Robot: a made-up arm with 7 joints.
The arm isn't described. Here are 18 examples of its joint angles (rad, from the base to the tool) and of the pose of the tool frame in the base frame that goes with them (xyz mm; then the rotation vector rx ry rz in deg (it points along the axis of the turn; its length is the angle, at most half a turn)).
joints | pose
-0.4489 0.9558 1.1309 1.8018 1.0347 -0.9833 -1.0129 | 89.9 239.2 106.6 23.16 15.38 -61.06
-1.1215 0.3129 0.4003 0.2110 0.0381 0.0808 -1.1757 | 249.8 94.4 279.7 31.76 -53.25 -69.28
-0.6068 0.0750 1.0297 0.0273 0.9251 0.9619 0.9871 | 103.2 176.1 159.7 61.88 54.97 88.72
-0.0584 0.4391 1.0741 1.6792 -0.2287 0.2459 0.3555 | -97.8 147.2 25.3 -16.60 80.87 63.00
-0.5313 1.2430 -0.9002 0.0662 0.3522 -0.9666 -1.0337 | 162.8 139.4 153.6 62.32 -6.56 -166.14
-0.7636 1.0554 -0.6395 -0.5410 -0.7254 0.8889 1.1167 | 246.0 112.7 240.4 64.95 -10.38 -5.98
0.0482 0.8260 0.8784 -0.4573 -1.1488 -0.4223 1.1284 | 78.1 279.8 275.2 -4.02 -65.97 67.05
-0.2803 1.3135 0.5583 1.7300 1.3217 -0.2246 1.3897 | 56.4 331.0 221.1 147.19 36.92 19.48
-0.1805 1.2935 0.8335 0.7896 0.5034 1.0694 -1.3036 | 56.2 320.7 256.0 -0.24 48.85 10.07
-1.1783 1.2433 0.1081 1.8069 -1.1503 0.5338 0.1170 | 109.4 303.0 198.4 -29.46 8.23 53.08
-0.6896 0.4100 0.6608 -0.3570 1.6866 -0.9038 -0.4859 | 205.7 106.2 260.8 149.39 -3.34 -32.50
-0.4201 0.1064 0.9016 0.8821 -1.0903 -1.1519 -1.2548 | 71.6 140.9 55.8 22.95 -62.68 17.71
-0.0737 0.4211 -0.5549 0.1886 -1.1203 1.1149 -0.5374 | 73.6 61.6 23.9 -65.23 59.45 -61.70
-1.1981 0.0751 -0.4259 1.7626 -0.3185 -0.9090 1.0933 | 246.8 70.0 159.3 35.14 -25.91 30.59
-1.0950 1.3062 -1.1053 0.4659 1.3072 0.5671 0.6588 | 249.9 167.2 262.5 -166.38 22.53 2.35
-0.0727 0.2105 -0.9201 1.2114 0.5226 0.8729 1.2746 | 54.1 91.5 13.2 137.58 32.38 -42.76
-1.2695 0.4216 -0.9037 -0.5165 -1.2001 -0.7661 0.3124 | 207.4 -66.3 339.0 -58.93 -77.80 -61.82
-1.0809 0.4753 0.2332 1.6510 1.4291 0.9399 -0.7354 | 189.4 151.3 124.4 41.33 101.26 -30.06
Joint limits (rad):
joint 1: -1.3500..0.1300
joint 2: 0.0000..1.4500
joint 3: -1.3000..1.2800
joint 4: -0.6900..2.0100
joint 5: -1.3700..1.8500
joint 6: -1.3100..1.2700
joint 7: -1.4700..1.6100
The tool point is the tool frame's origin. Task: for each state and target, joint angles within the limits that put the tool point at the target. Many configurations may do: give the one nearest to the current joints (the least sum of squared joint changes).
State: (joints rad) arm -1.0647 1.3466 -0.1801 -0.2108 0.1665 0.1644 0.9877
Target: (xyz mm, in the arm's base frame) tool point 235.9 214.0 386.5
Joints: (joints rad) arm -1.2163 1.2445 -0.4377 0.3429 -0.2237 0.2743 0.7848
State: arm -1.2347 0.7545 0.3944 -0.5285 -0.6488 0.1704 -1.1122
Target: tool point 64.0 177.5 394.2
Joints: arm -1.2909 0.9239 0.9233 -0.6198 -0.6643 0.0744 -1.1111
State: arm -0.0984 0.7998 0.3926 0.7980 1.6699 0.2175 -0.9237
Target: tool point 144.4 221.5 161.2
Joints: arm -0.1831 0.6941 0.4614 0.1422 1.6728 0.3462 -0.9676
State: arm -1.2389 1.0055 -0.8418 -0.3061 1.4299 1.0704 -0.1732
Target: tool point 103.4 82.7 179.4
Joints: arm -0.4002 1.2165 -1.3000 -0.6900 1.8500 1.2700 0.2603
